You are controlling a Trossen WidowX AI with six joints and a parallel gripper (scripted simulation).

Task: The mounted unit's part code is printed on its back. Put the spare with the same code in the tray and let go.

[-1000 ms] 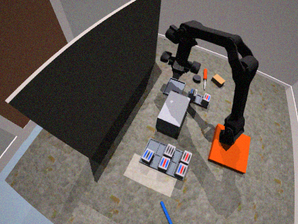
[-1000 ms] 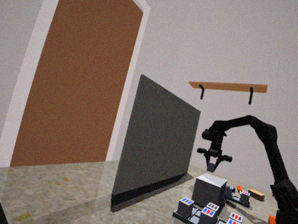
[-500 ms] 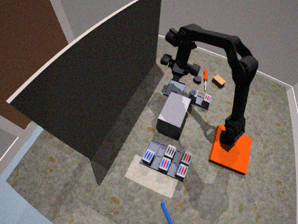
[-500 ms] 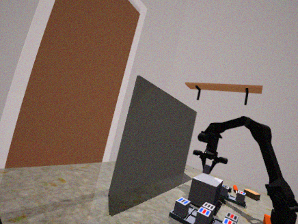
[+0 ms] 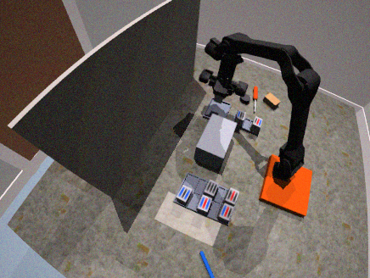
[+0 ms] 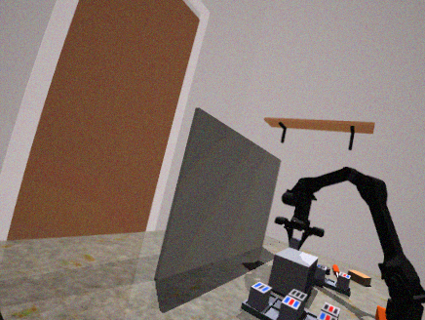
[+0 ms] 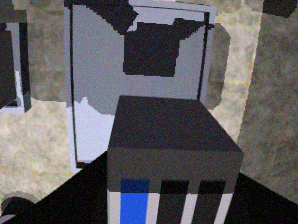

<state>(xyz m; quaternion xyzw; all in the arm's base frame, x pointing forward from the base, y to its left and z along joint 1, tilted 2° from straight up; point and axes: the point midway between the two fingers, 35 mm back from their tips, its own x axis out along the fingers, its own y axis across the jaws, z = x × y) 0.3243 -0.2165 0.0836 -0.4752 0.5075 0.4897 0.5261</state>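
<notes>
The grey-blue tray lies 1 cm behind my gripper tip, 1 cm to the left of it and 8 cm below it. From my gripper tip the other things lie so: black puck: 12 cm behind, 12 cm to the right, 7 cm below; then mounted unit: 4 cm behind, 20 cm to the left, 3 cm below; then tall grey panel: 20 cm ahead, 18 cm to the left, 14 cm above.
</notes>
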